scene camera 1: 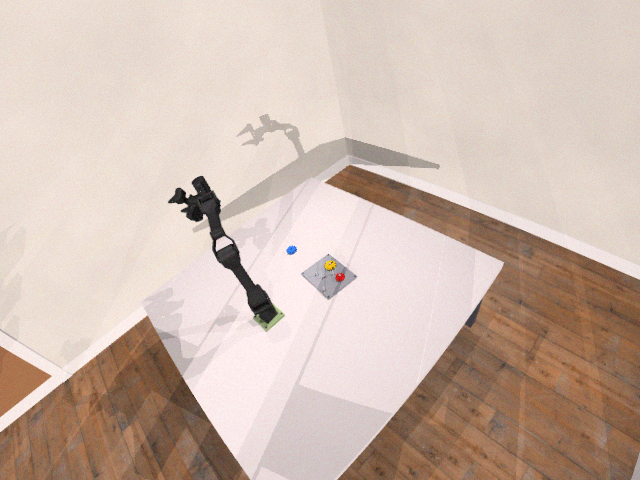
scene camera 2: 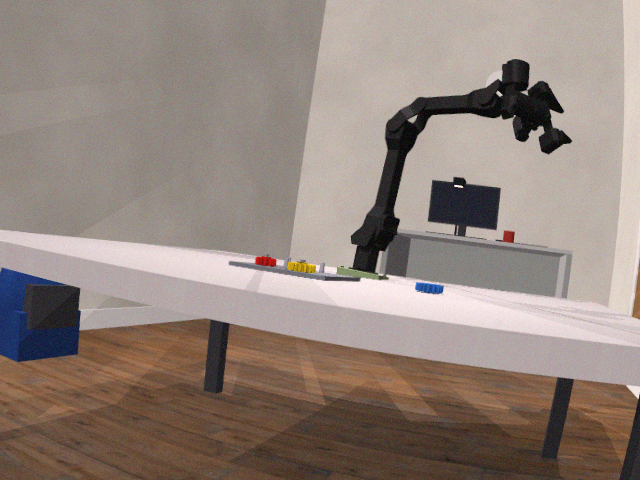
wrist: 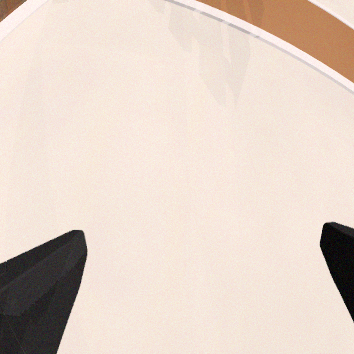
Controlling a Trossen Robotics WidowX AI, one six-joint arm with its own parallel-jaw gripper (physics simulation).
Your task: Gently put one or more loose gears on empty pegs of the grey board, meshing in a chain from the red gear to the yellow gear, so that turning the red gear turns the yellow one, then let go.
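Places are measured from the arm's base along level axes (x left, y back, z up), in centimetres.
Where they show: gripper, fingertip midpoint: [scene camera 1: 174,206] [scene camera 2: 566,126] [wrist: 207,240]; arm's base, link origin: [scene camera 1: 268,314] [scene camera 2: 363,271].
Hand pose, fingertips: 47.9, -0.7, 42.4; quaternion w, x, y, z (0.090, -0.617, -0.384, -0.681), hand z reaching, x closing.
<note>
Each offset is from my fingertips to the top centre of the thing, as dx, dy, dz.
The grey board @[-55.0, -31.2, -40.7] [scene camera 1: 313,283] [scene camera 2: 338,278] lies on the table. The red gear @[-61.1, -32.7, -41.2] [scene camera 1: 340,277] [scene camera 2: 265,261] and the yellow gear @[-52.6, -35.7, -41.2] [scene camera 1: 330,265] [scene camera 2: 301,267] sit on it, close to each other; whether they touch is too small to tell. Several thin pegs stand bare on the board. A blue gear @[-28.2, -33.1, -42.0] [scene camera 1: 291,250] [scene camera 2: 429,287] lies loose and flat on the table, off the board. My gripper [scene camera 1: 176,205] [scene camera 2: 567,125] [wrist: 207,240] is wide open and empty, raised high above the table and well away from the gears. The gears and board do not show in the wrist view.
The arm stands on a green base plate [scene camera 1: 277,318] [scene camera 2: 347,271] on the white table [scene camera 1: 361,351] [scene camera 2: 155,281], near the board. Walls rise behind the table. A monitor [scene camera 2: 464,204] and a red cup [scene camera 2: 508,236] stand on a separate desk. A blue box [scene camera 2: 49,346] is at the left.
</note>
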